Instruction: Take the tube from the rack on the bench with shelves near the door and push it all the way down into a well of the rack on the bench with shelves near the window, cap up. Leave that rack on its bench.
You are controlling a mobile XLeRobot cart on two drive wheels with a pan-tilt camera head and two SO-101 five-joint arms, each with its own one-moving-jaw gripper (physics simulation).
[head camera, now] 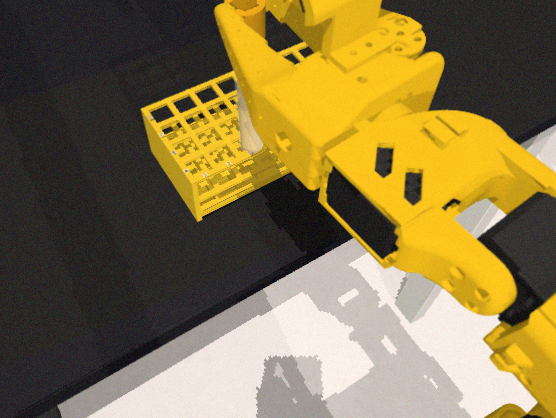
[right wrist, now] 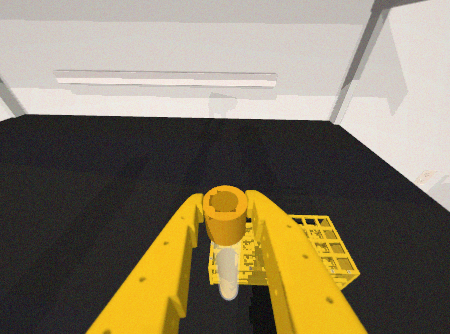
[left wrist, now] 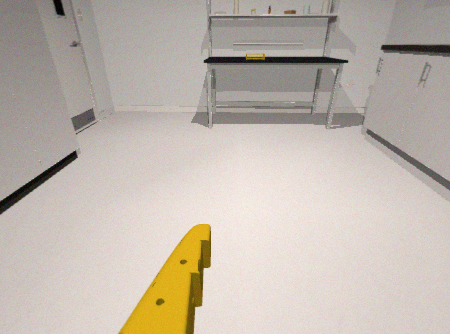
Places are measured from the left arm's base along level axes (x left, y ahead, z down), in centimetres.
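Pixels of known places: left end effector, tool point: (left wrist: 210, 239); right end effector, tool point: (head camera: 228, 11) (right wrist: 203, 203).
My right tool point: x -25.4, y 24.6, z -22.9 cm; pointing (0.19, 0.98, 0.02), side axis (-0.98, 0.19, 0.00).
Note:
Behind a point stands the place of what it marks.
My right gripper (head camera: 245, 9) @[y 24.6, x -25.4, z -22.9 cm] (right wrist: 225, 201) @[y 24.6, x -25.4, z -22.9 cm] is shut on the orange cap of the tube (head camera: 248, 127) @[y 24.2, x -26.2, z -15.0 cm] (right wrist: 227, 272) @[y 24.1, x -26.6, z -17.9 cm]. The tube hangs close to upright, cap up, its clear rounded lower end at the yellow rack (head camera: 172, 166) @[y 33.0, x -23.2, z -2.3 cm] (right wrist: 349, 279) @[y 31.4, x -42.9, z -2.3 cm]. In the head camera that end overlaps the rack's near rows; whether it is in a well or above one I cannot tell. The jaws hide part of the rack. My left gripper shows one notched jaw in the left wrist view and is fully open, over the floor. Another yellow rack (left wrist: 255, 57) @[y -308.7, x -13.1, z -0.1 cm] stands on a distant bench (left wrist: 300, 61) @[y -305.4, x 34.4, z 2.3 cm].
The near black bench top (head camera: 100, 240) @[y 31.0, x -15.7, z 1.3 cm] (right wrist: 100, 215) @[y 38.3, x 2.0, z 1.3 cm] carries the yellow rack. Its front edge crosses the head camera diagonally. Pale uprights (right wrist: 357, 65) @[y 98.3, x -65.8, z -21.5 cm] and a wall rail (right wrist: 165, 79) @[y 91.2, x 7.0, z -15.8 cm] stand behind. In the left wrist view are a door (left wrist: 70, 60) @[y -279.8, x -213.5, z 1.7 cm] and cabinets (left wrist: 405, 95) @[y -234.7, x 109.3, z 22.0 cm].

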